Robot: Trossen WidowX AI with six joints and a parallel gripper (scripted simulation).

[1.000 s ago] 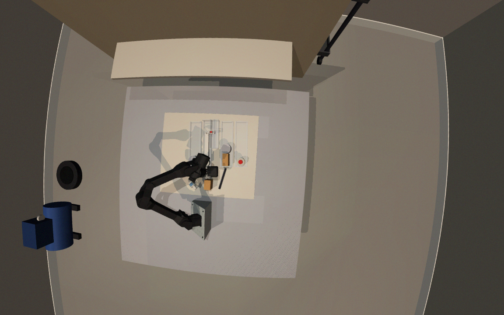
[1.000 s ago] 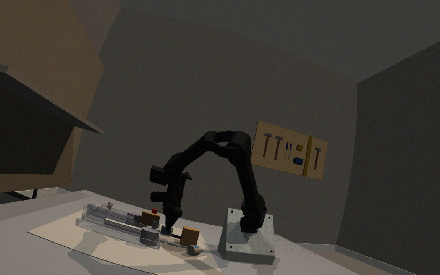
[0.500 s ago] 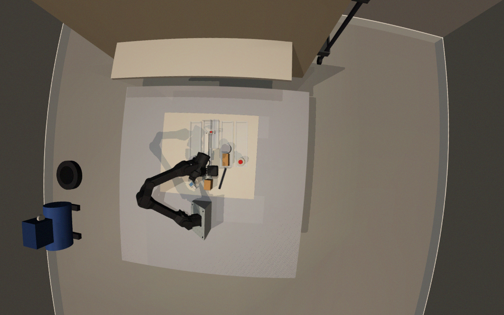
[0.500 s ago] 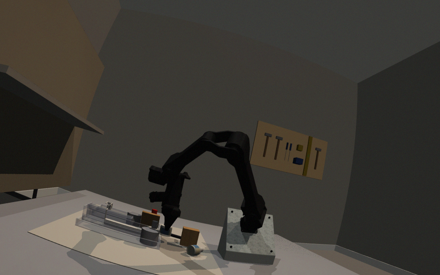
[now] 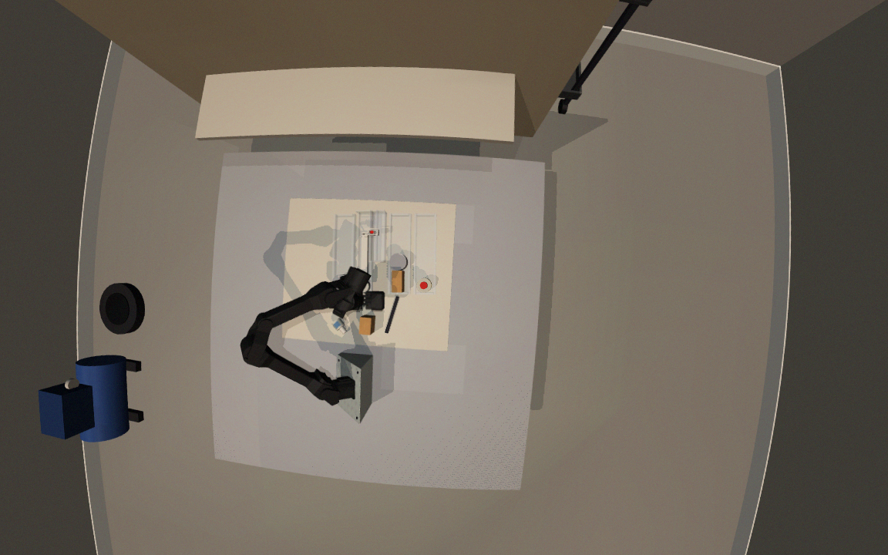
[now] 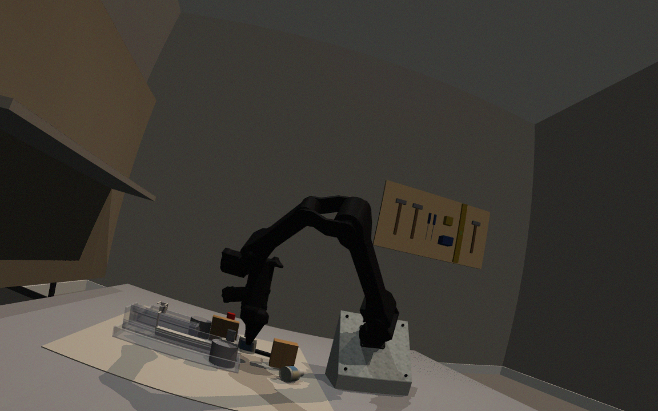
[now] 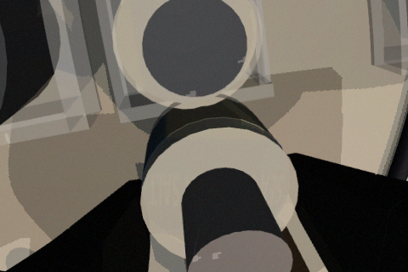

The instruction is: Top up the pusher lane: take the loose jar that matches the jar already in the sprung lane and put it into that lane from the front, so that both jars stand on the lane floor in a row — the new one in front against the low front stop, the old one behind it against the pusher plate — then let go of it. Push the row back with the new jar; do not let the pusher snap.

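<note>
Right now my gripper tip is 6 cm past the black rod, 10 cm to the left of it and 4 cm above it. Also, from my gripper tip: grey pusher plate (16 cm ahead, 3 cm to the right).
</note>
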